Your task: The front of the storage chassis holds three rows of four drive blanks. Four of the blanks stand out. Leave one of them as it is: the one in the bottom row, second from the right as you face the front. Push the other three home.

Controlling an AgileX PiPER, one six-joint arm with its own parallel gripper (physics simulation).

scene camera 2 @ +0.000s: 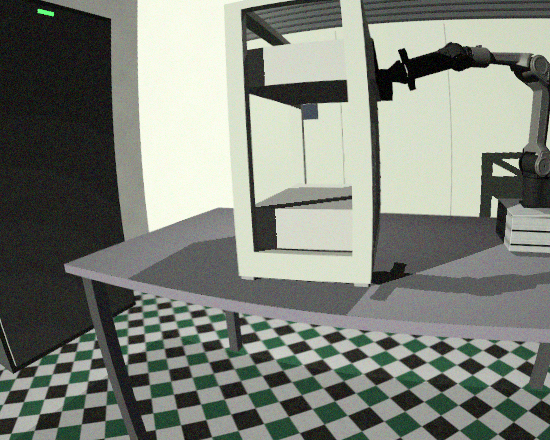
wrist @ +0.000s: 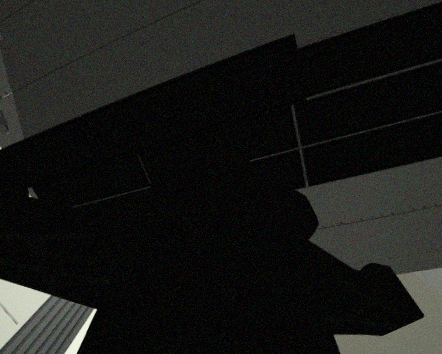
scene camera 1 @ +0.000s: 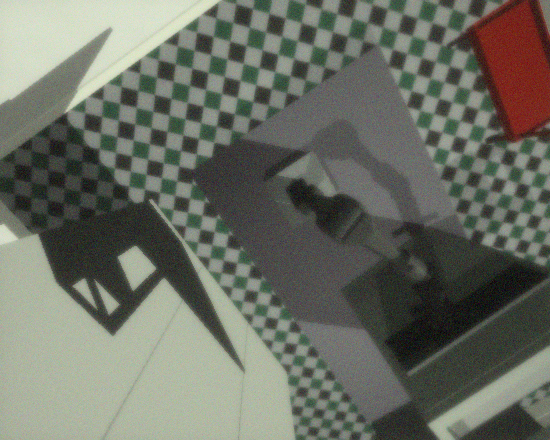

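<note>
The storage chassis (scene camera 2: 305,62) shows its pale side high in the white rack (scene camera 2: 359,150). Its front faces right, edge-on, in scene camera 2. In the wrist view the chassis front is almost black; thin grey lines mark the edges of some drive blanks (wrist: 375,105). Which blanks stand out cannot be made out, though the dark upper edge has a step near the middle. My gripper (scene camera 1: 296,192) (scene camera 2: 385,85) is at the upper front of the rack, close to or touching it. Its black silhouette hides much of the front in the wrist view. Its finger opening cannot be told.
The rack stands on the grey table (scene camera 1: 400,115) (scene camera 2: 170,240). A second pale box (scene camera 2: 314,229) sits low in the rack. The arm's base stands on a pale slatted block (scene camera 2: 530,230) at the right. A red panel (scene camera 1: 515,75) is beyond the table. A dark cabinet (scene camera 2: 55,150) stands left.
</note>
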